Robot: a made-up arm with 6 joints. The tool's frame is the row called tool. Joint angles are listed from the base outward.
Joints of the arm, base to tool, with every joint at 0 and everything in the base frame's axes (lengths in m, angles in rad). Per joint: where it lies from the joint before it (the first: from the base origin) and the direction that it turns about. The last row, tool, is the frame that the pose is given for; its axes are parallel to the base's.
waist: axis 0 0 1 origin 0.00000 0.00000 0.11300
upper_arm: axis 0 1 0 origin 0.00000 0.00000 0.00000
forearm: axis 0 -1 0 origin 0.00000 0.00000 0.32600
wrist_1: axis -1 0 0 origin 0.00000 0.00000 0.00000
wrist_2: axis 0 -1 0 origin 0.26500 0.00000 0.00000
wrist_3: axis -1 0 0 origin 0.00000 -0.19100 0.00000
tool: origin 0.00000 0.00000 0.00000
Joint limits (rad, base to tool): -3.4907..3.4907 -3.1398..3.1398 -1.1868..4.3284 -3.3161..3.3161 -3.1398..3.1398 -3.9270..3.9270
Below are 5 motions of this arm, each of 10 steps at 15 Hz.
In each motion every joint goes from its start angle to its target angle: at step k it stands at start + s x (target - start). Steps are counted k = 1, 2, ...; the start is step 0. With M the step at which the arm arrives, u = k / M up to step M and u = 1 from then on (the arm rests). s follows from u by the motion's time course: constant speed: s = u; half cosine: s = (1 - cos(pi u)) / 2; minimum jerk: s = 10 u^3 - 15 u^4 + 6 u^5.
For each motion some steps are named. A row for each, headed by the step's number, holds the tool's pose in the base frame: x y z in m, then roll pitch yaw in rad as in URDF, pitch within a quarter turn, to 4 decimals.
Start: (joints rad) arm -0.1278 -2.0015 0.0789 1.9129 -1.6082 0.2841
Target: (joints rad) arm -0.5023 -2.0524 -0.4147 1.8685 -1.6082 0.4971
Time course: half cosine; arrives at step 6
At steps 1, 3, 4, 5, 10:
1: -0.5615 0.1508 0.1278 0.1608 0.1878 -2.0102
3: -0.4966 0.2250 0.1719 -0.1151 0.1255 -2.1832
4: -0.4511 0.2586 0.1944 -0.2741 0.0906 -2.2774
5: -0.4151 0.2783 0.2092 -0.3904 0.0658 -2.3439
10: -0.4015 0.2844 0.2142 -0.4330 0.0569 -2.3678

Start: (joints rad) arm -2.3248 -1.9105 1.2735 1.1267 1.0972 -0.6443
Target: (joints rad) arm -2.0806 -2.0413 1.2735 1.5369 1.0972 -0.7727
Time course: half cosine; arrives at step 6
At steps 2, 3, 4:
2: 0.3049 0.4674 -0.2050 2.3380 0.3379 -0.2168
3: 0.2843 0.4649 -0.2285 2.2913 0.2615 -0.1697
4: 0.2651 0.4610 -0.2497 2.2471 0.1848 -0.1128

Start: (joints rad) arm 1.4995 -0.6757 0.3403 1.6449 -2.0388 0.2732
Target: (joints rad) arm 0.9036 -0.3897 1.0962 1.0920 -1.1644 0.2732
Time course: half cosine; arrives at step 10
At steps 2, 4, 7, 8, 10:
2: -0.0340 -0.2317 0.6973 -0.8138 0.3233 -0.3411
4: -0.0475 -0.2482 0.7036 -0.6710 0.1979 -0.2332
7: -0.0810 -0.2654 0.6996 -0.4450 -0.1584 -0.1466
8: -0.0902 -0.2667 0.6963 -0.3957 -0.2671 -0.1486
10: -0.0981 -0.2668 0.6930 -0.3539 -0.3661 -0.1580

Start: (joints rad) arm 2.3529 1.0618 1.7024 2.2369 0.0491 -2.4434
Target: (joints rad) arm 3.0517 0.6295 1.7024 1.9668 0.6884 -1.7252
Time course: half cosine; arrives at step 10
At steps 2, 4, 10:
2: -0.3659 0.1702 0.5694 0.0985 -0.6131 2.5276
4: -0.3360 0.0835 0.6137 -0.1310 -0.6222 2.8738
10: -0.1696 -0.0587 0.6935 -0.8549 -0.5962 -2.4444

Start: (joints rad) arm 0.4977 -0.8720 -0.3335 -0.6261 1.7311 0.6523
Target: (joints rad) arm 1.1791 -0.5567 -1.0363 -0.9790 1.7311 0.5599
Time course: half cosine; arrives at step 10
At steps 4, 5, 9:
4: 0.1377 -0.0644 0.2702 1.3702 -0.7497 -1.2469
5: 0.1357 -0.0476 0.2298 1.1570 -0.7491 -0.9804
9: 0.0968 -0.0479 0.1305 0.5647 -0.6080 -0.2843

